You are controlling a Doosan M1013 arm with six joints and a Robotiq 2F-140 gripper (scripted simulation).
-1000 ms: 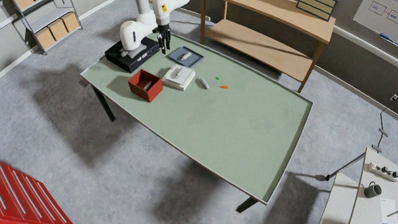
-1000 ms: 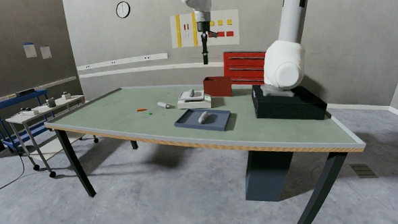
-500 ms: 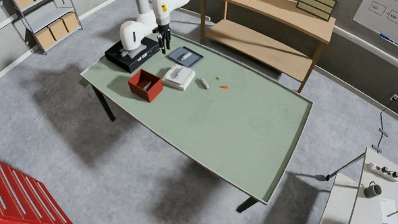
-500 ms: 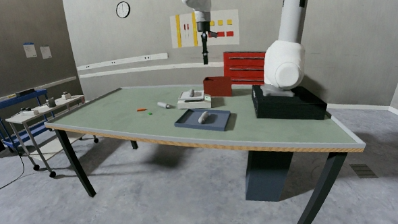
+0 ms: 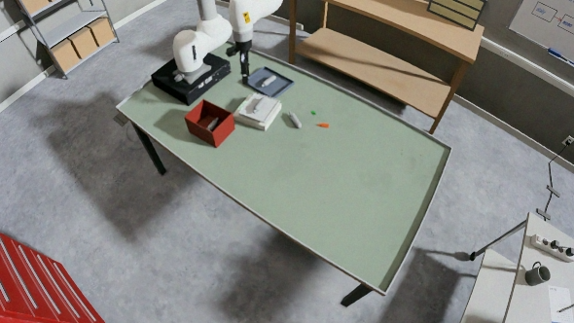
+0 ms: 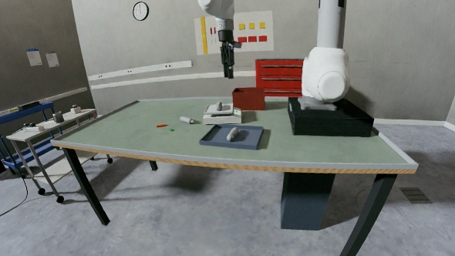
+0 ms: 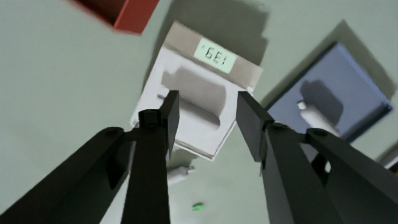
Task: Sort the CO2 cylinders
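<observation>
Now: hand 6 cm short of the scale plate, 1 cm to the right of it and 21 cm above it. The rest, counted from my hand: red scrap bin: 7 cm behind, 22 cm to the right, 23 cm below; white CO2 cylinder: 9 cm behind, 19 cm to the right, 23 cm below; white scale: 5 cm ahead, 1 cm to the left, 22 cm below.
</observation>
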